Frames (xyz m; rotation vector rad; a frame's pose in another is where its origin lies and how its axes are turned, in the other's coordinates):
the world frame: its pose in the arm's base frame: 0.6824 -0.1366 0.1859 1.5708 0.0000 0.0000
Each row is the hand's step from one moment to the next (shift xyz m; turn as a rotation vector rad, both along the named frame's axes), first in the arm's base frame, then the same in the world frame.
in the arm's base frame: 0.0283 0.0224 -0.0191 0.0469 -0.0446 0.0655
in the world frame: 0.0283 -0.0191 -0.0224 0.0469 0.0655 0.0446
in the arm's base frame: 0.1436 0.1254 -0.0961 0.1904 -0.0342 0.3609
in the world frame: 0.1436 -0.0961 -0.1254 0.1904 0.3609 0.0342
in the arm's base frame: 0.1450 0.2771 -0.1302 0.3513 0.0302 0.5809
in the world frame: 0.1450 -0.1302 -0.2771 0.3513 0.5809 -0.0302
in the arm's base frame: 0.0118 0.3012 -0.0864 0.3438 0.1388 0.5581
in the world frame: 0.0118 -0.0864 -0.3012 0.3438 0.5581 -0.1388
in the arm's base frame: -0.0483 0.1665 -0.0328 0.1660 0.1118 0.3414
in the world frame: -0.0483 -0.0328 -0.1665 0.1660 0.3414 -0.1118
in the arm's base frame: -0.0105 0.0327 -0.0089 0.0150 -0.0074 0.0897
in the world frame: -0.0105 -0.0089 -0.0327 0.0150 0.0897 0.0074
